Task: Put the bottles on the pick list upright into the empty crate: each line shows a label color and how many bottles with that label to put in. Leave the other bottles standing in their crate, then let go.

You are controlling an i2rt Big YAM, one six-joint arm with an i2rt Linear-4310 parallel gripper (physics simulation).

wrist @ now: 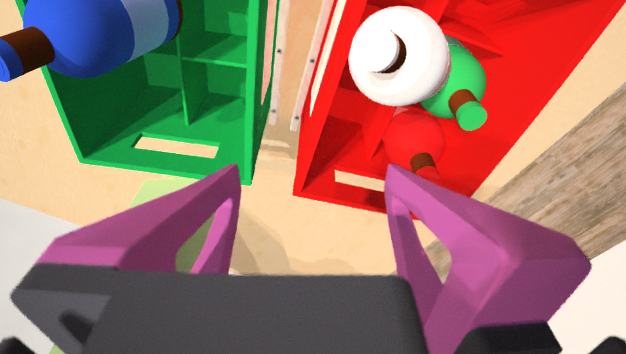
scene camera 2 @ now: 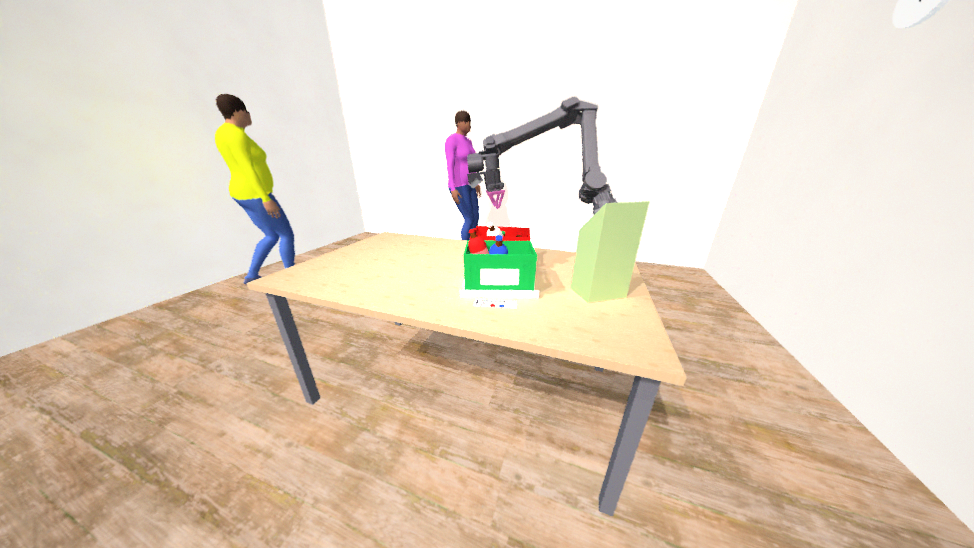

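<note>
The gripper is open and empty, above the crates. In the wrist view its fingertips lie over the gap between the crates' near ends. The green crate holds a blue bottle and, in the scene view, a red bottle; some of its compartments are bare. The red crate holds a white bottle, a green bottle and another red bottle. A small pick list lies before the green crate, too small to read surely.
A tall pale green block stands on the table, right of the crates and near the arm's base. Pale strips run between the crates. Two people, in yellow and in magenta, are beyond the table.
</note>
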